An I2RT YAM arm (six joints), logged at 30 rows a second.
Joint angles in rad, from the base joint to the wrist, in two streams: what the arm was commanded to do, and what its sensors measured. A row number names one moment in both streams.
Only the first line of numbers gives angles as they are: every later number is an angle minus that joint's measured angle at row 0.
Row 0, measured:
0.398, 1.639, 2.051, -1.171, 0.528, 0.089
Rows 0 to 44, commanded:
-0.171, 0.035, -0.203, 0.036, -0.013, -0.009
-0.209, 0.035, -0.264, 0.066, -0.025, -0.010
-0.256, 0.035, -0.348, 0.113, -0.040, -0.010
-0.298, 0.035, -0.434, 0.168, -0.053, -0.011
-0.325, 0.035, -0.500, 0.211, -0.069, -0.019
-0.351, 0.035, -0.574, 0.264, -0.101, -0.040
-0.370, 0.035, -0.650, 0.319, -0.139, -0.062
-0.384, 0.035, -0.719, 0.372, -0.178, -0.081
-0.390, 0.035, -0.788, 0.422, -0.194, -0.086
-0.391, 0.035, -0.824, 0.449, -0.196, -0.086
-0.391, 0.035, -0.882, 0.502, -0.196, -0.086
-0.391, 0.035, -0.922, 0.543, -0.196, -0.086
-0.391, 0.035, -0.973, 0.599, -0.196, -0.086
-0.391, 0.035, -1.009, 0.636, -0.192, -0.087
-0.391, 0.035, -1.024, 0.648, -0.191, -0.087
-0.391, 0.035, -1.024, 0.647, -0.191, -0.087
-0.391, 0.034, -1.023, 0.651, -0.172, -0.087
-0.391, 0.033, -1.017, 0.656, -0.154, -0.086
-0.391, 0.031, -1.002, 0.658, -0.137, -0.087
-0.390, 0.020, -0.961, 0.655, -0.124, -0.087
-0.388, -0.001, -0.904, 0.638, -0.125, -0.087
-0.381, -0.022, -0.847, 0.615, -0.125, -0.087
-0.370, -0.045, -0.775, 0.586, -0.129, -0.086
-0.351, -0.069, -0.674, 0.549, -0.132, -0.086
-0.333, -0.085, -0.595, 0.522, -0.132, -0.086
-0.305, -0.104, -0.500, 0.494, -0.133, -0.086
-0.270, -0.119, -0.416, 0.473, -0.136, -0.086
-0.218, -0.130, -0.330, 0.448, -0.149, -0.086
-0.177, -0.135, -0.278, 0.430, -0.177, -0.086
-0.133, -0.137, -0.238, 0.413, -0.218, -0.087
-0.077, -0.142, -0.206, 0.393, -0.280, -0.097
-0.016, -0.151, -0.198, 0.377, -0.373, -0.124
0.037, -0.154, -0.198, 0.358, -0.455, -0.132
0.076, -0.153, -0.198, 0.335, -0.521, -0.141
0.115, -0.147, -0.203, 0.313, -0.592, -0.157
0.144, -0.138, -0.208, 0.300, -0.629, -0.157
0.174, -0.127, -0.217, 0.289, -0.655, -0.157
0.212, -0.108, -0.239, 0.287, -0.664, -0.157
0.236, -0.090, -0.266, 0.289, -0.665, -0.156
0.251, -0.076, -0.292, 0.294, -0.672, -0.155
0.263, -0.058, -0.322, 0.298, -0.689, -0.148
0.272, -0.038, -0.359, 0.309, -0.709, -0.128
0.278, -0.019, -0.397, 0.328, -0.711, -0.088
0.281, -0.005, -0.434, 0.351, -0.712, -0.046
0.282, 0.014, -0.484, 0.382, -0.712, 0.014
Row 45, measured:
0.275, -0.036, -0.386, 0.342, -0.676, -0.112
